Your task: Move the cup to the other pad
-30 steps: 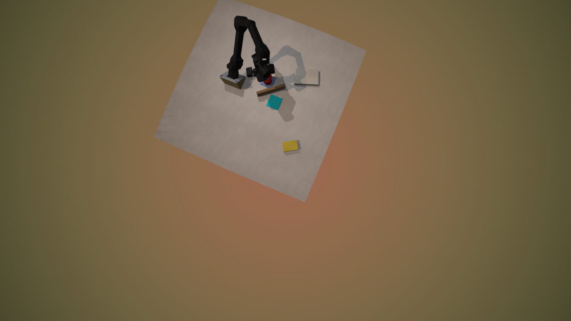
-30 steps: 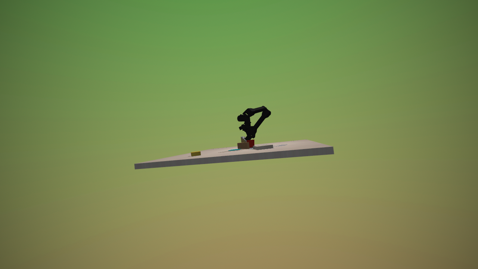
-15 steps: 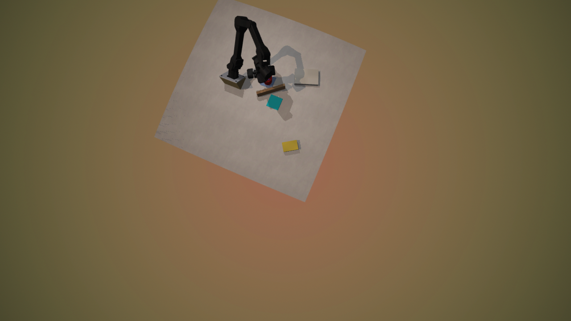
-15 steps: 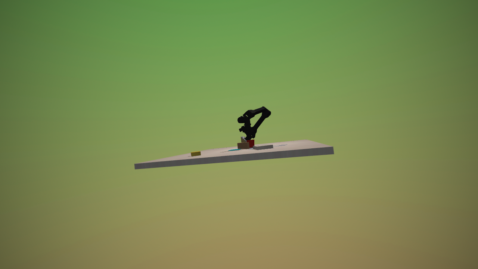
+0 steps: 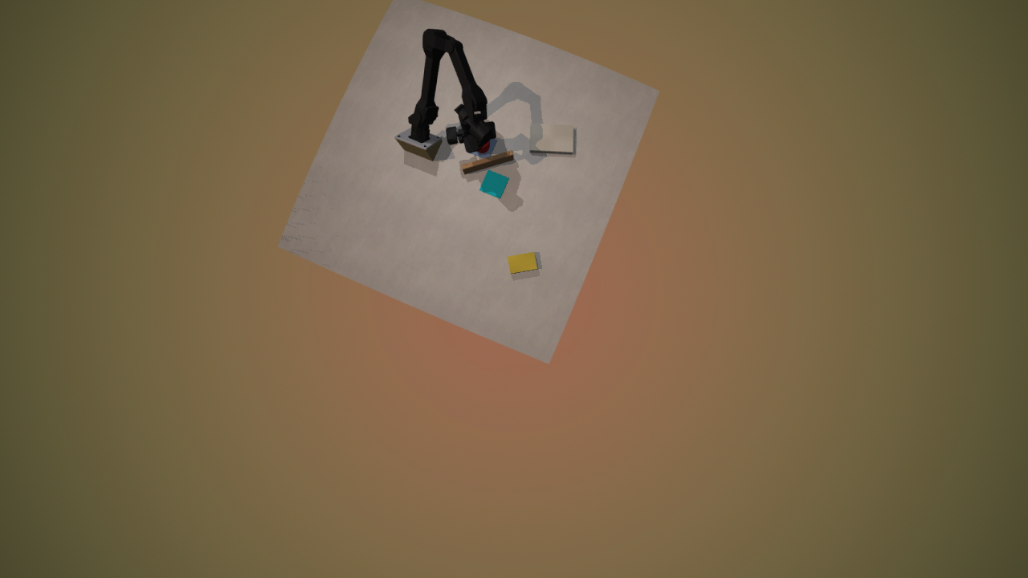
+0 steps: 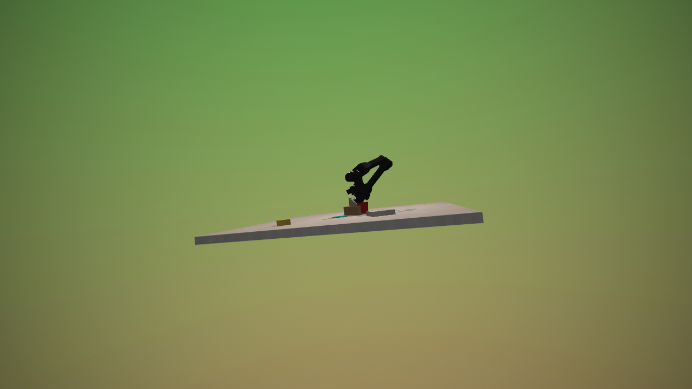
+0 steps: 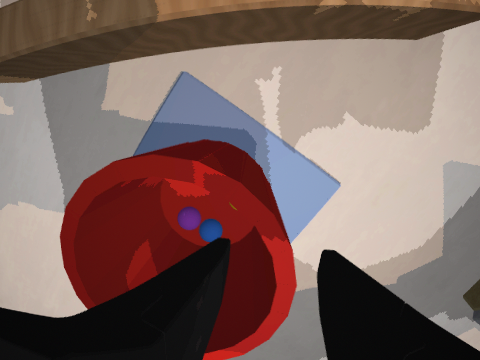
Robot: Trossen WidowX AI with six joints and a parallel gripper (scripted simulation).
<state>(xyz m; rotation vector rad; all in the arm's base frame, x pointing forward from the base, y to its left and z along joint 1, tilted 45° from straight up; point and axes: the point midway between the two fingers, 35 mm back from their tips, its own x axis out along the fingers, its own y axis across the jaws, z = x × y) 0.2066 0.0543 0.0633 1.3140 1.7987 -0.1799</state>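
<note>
Now: gripper tip 30 mm short of the red cup, 20 mm to the right of it and 20 mm above it. Round my gripper tip: wooden bar (80 mm ahead, 40 mm to the right, 40 mm below); then teal pad (140 mm ahead, 100 mm to the right, 70 mm below); then light blue pad (70 mm below, 20 mm to the left, 20 mm ahead).
</note>
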